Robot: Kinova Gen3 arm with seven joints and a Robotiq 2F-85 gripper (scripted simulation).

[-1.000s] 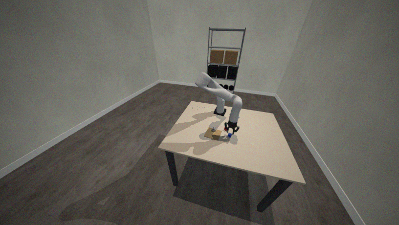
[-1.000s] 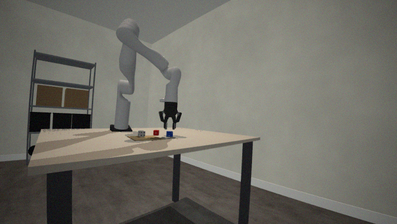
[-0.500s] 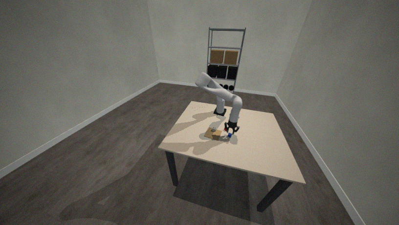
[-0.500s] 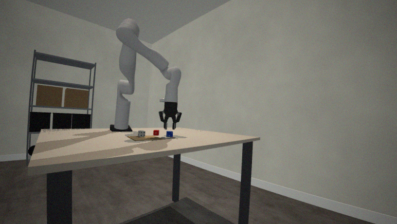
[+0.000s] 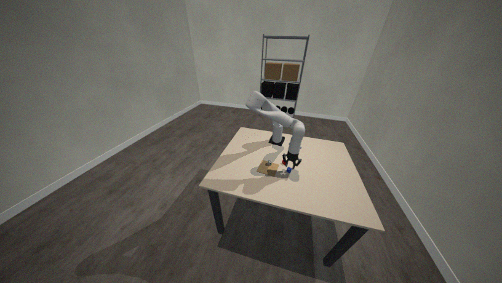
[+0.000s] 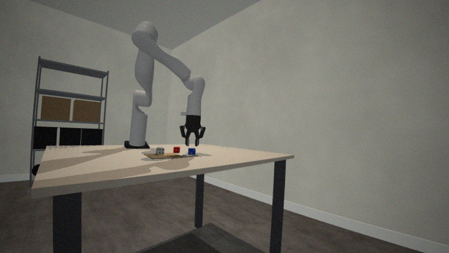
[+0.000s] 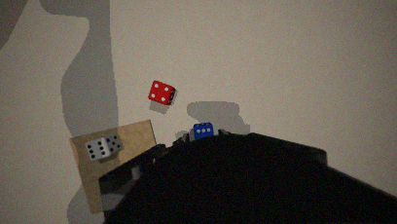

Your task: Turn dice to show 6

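Right now my hand is 40 mm above the blue die. From my hand the other things lie so: tan mat 160 mm to the right, 60 mm below, 20 mm ahead; then white die 160 mm to the right, 40 mm below, 30 mm behind; then red die 80 mm behind, 40 mm to the right, 40 mm below.
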